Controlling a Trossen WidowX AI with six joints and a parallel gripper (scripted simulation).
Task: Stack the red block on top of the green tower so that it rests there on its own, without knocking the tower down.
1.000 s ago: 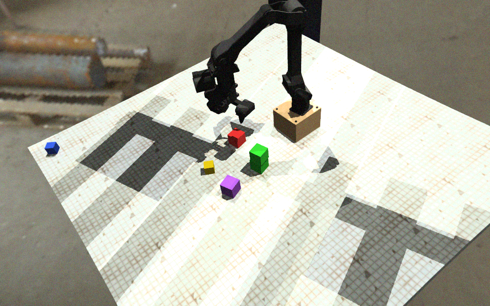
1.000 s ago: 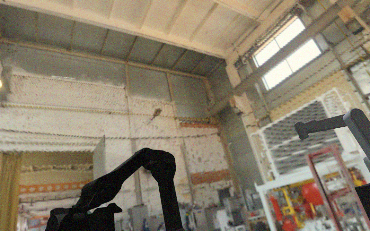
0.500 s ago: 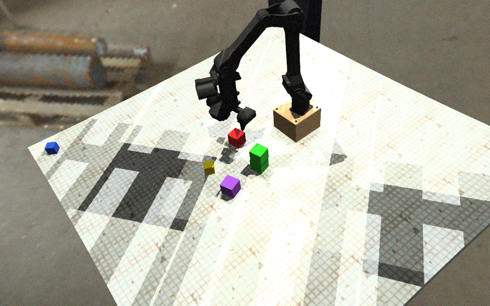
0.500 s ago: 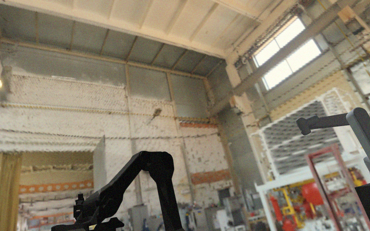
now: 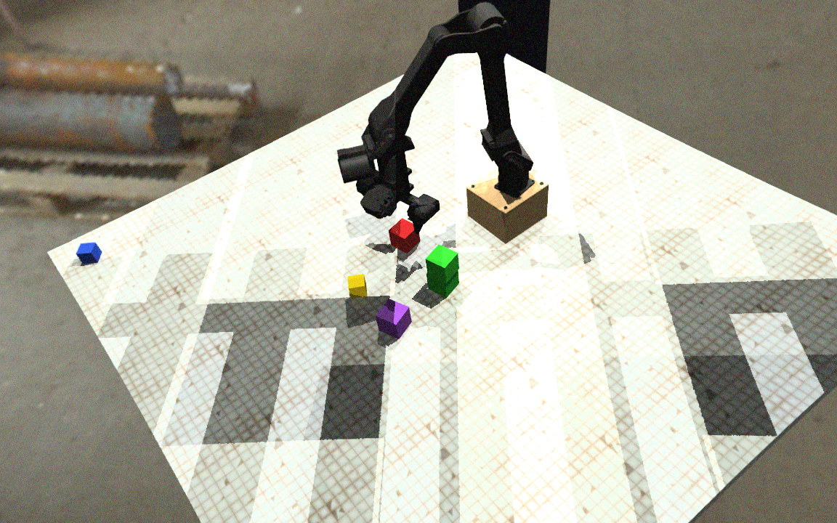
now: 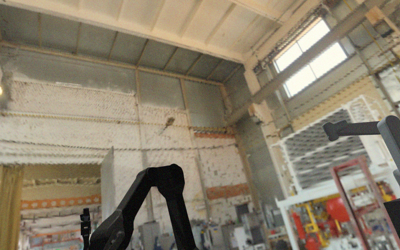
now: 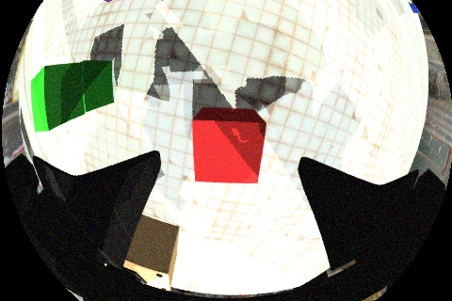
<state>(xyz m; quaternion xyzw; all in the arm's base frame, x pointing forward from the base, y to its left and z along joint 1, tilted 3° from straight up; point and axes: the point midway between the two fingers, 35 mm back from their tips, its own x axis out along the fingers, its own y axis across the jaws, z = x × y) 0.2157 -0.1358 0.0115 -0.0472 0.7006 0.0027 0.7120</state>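
Right now the red block is 40 mm below my gripper tip. Also, from my gripper tip: blue block: 530 mm to the right, 480 mm ahead, 40 mm below; then yellow block: 160 mm ahead, 40 mm below, 20 mm to the left; then purple block: 180 mm ahead, 150 mm to the left, 30 mm below.
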